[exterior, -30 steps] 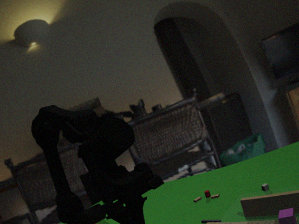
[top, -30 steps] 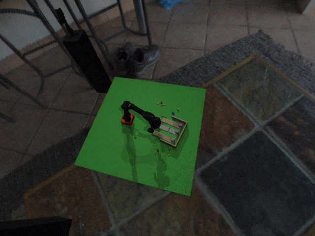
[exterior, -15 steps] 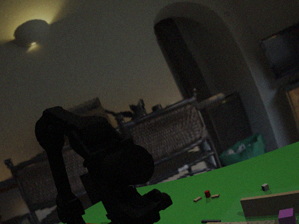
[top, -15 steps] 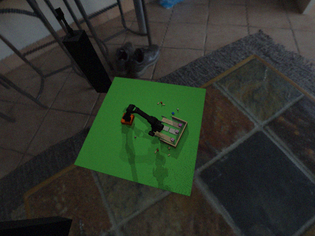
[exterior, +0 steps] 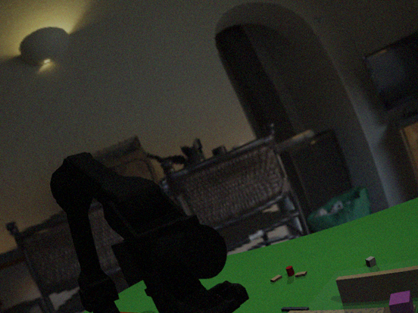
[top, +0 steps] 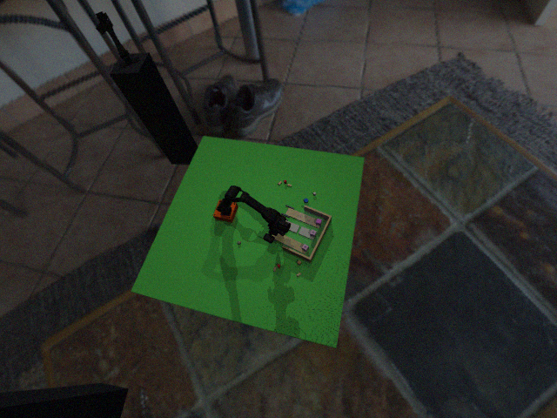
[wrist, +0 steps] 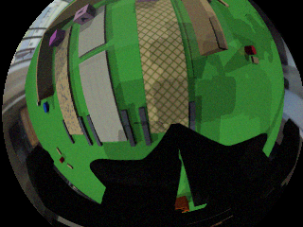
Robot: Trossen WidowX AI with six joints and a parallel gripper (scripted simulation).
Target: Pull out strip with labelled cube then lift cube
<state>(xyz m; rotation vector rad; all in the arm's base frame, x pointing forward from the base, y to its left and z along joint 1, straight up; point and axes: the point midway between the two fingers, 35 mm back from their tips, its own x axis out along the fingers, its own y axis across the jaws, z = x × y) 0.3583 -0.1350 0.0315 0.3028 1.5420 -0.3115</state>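
My gripper tip is now 9 cm short of the tan cross-hatched strip, 3 cm to the left of it and 4 cm above it.
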